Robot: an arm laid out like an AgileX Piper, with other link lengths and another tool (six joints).
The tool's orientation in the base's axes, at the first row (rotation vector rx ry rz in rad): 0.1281 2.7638 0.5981
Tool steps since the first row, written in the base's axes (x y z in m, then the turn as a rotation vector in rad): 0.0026 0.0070 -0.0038 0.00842 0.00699 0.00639; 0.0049 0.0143 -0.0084 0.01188 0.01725 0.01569; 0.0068 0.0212 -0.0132 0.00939 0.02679 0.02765; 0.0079 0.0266 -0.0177 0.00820 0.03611 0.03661; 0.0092 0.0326 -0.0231 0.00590 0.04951 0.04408; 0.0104 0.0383 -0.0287 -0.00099 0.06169 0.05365; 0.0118 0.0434 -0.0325 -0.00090 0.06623 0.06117; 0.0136 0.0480 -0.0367 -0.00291 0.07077 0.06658; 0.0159 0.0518 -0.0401 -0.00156 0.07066 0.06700
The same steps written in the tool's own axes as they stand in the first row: -0.0003 0.0048 0.0068 -0.00872 0.00920 -0.00014; -0.0001 0.0096 0.0144 -0.01305 0.02247 -0.00309; 0.0004 0.0139 0.0218 -0.01260 0.03607 -0.01052; 0.0015 0.0170 0.0282 -0.01258 0.04825 -0.01502; 0.0027 0.0202 0.0356 -0.01047 0.06349 -0.01700; 0.0040 0.0231 0.0430 -0.00478 0.07839 -0.02273; 0.0045 0.0262 0.0487 -0.00628 0.08565 -0.02744; 0.0046 0.0286 0.0547 -0.00521 0.09199 -0.03099; 0.0040 0.0307 0.0599 -0.00662 0.09210 -0.03097
